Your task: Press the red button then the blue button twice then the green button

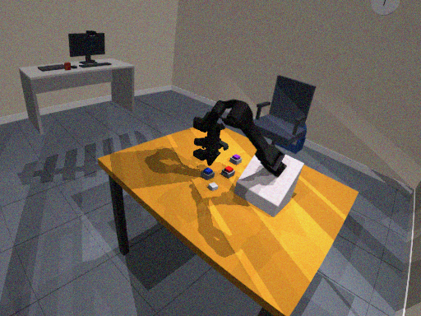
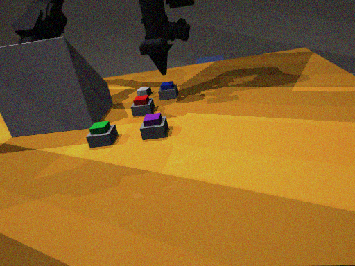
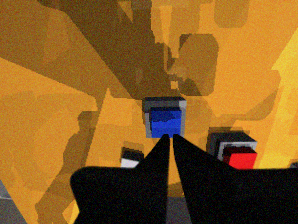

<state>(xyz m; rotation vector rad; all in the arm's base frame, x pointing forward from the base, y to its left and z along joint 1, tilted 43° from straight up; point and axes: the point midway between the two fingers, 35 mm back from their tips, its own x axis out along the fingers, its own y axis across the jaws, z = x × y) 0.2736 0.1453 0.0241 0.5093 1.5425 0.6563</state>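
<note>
Now: gripper tip 30 mm above the blue button. Round my gripper tip: red button 100 mm to the right, 50 mm behind, 30 mm below; then small grey block 80 mm behind, 50 mm below, 40 mm to the left; then purple button 230 mm to the right, 30 mm below, 20 mm ahead.
</note>
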